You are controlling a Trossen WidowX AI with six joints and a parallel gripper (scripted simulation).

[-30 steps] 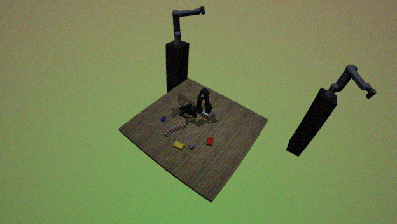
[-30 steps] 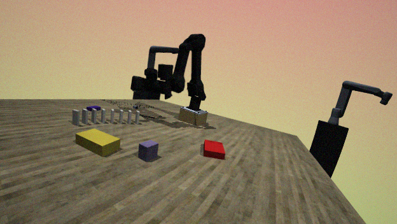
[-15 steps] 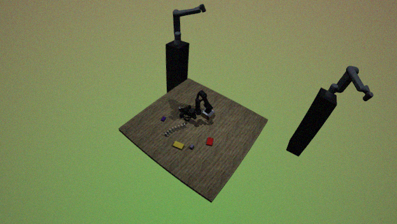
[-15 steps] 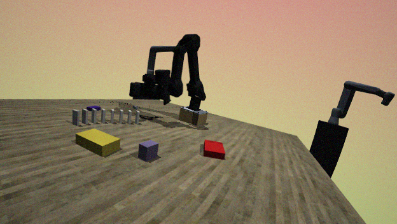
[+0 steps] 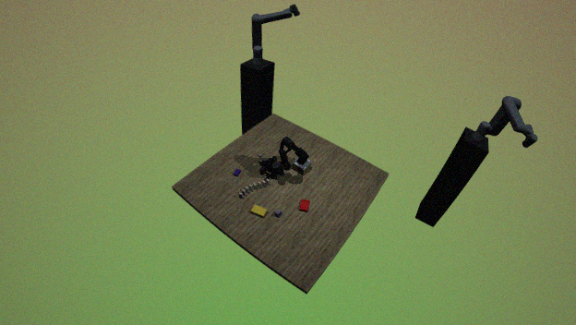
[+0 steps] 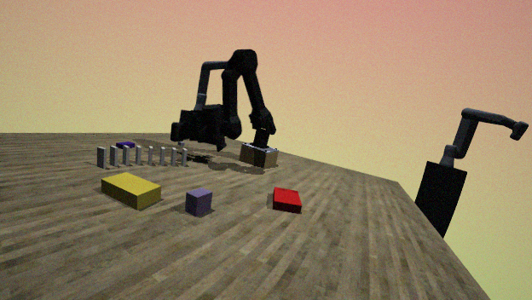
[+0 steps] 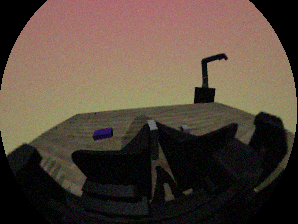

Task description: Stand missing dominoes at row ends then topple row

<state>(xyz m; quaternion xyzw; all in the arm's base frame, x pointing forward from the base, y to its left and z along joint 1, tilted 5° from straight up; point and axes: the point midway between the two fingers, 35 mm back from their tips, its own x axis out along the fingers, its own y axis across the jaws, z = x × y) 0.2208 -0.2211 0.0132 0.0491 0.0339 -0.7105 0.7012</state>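
My gripper tip is 15 cm short of the dark blue block, 12 cm to the left of it and 8 cm above it. From my gripper tip the other things lie so: grey piece 12 cm behind, 9 cm to the right, 8 cm below; then yellow block 35 cm ahead, 25 cm to the left, 8 cm below; then lilac cube 28 cm ahead, 37 cm to the left, 7 cm below.
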